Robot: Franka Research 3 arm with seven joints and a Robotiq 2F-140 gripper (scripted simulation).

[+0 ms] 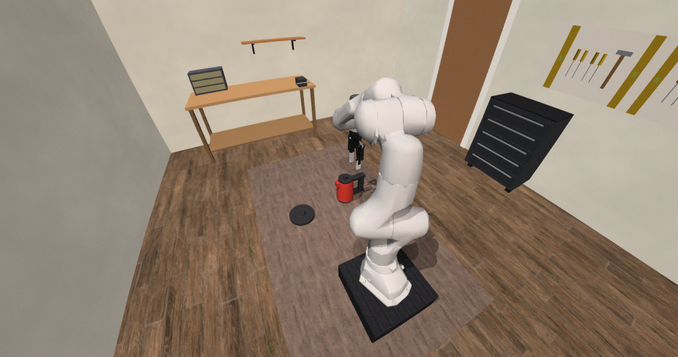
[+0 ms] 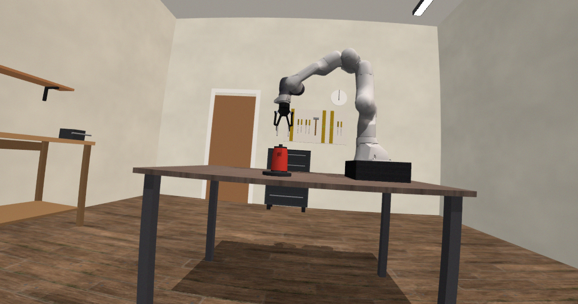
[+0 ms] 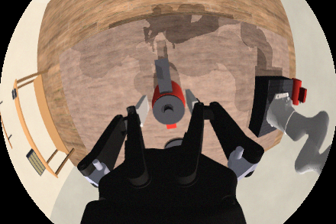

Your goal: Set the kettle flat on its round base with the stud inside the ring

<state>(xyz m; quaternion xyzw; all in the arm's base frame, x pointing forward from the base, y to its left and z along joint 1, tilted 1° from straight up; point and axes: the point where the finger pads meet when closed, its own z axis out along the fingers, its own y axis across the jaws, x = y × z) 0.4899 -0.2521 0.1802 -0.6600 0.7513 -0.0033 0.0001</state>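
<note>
The kettle is 18 cm below my hand, 2 cm to the left of it and 1 cm ahead of it. The rest, counted from my hand: round black base: 36 cm to the left, 26 cm below, 4 cm ahead.
</note>
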